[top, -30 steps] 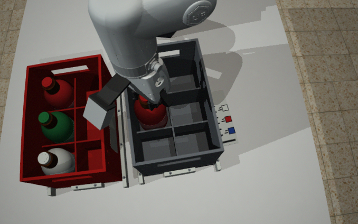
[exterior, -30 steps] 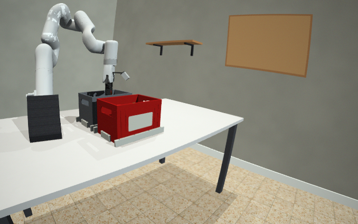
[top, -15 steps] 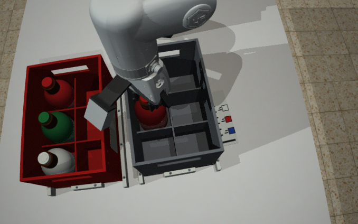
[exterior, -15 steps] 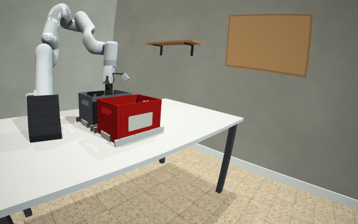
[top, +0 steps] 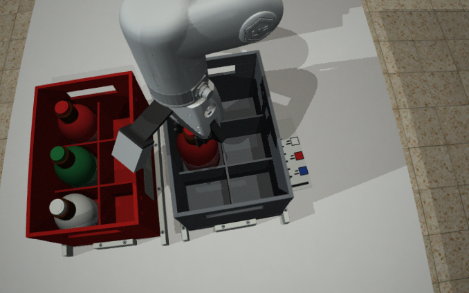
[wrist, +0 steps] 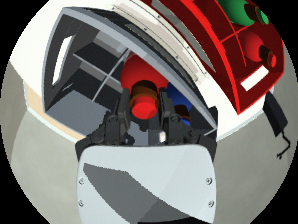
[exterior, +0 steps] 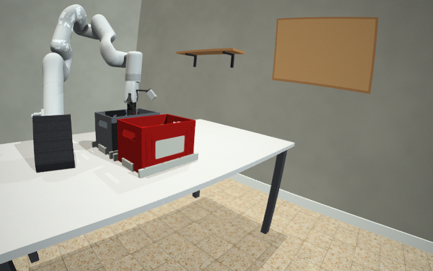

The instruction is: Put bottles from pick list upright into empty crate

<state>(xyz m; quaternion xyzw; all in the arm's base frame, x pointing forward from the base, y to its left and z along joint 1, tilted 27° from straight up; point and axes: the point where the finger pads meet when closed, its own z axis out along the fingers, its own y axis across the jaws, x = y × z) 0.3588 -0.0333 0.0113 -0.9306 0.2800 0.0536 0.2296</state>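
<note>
The grey crate lies 10 mm behind my hand, 40 mm to the left of it and 90 mm below it. Round my hand: pick list 30 mm behind, 180 mm to the left, 170 mm below; blue bottle 80 mm behind, 20 mm to the right, 90 mm below; green bottle 50 mm ahead, 230 mm to the right, 90 mm below.
</note>
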